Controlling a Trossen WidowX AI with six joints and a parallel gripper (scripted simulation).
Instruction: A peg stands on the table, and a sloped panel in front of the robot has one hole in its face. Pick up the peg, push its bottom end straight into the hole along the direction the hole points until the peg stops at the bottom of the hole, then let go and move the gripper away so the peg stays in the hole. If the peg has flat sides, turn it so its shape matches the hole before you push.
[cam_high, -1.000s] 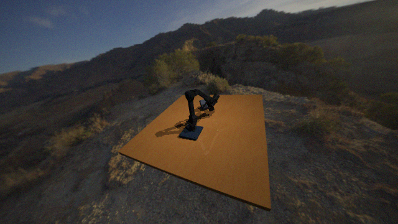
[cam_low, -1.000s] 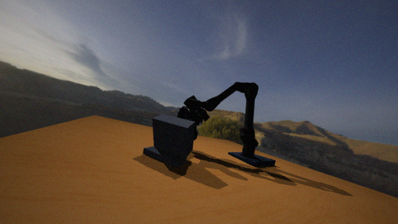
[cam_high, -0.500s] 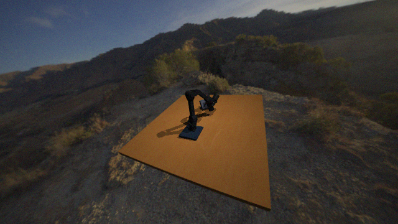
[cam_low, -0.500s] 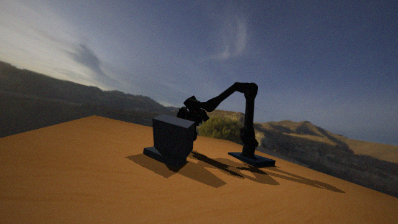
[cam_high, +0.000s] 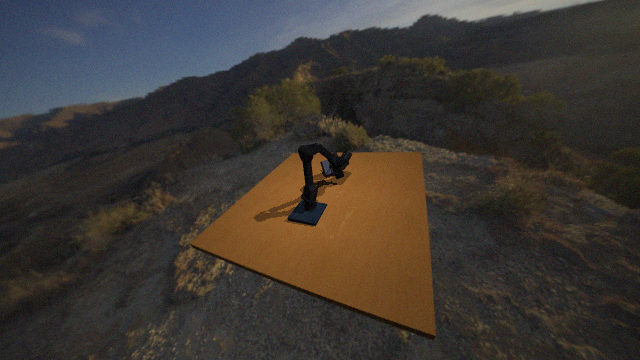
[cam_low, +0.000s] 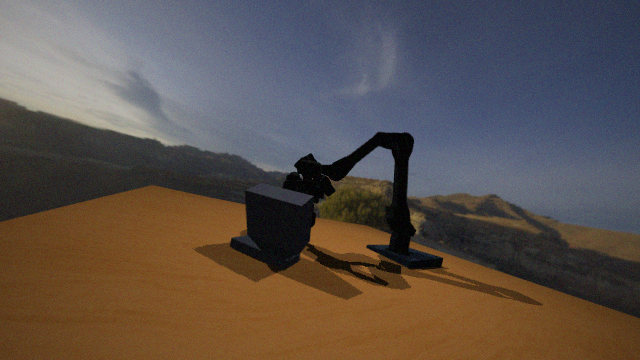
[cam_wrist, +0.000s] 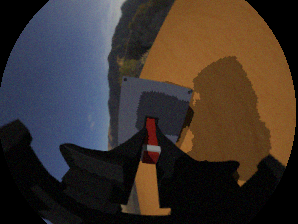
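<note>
The sloped panel lies 4 cm to the left of my gripper tip, 4 cm ahead of it and 3 cm below it. Also, from my gripper tip: flat dark foot: 10 cm below, 6 cm to the left, 6 cm ahead; red peg: 1 cm to the right, 1 cm behind, 1 cm above.
</note>
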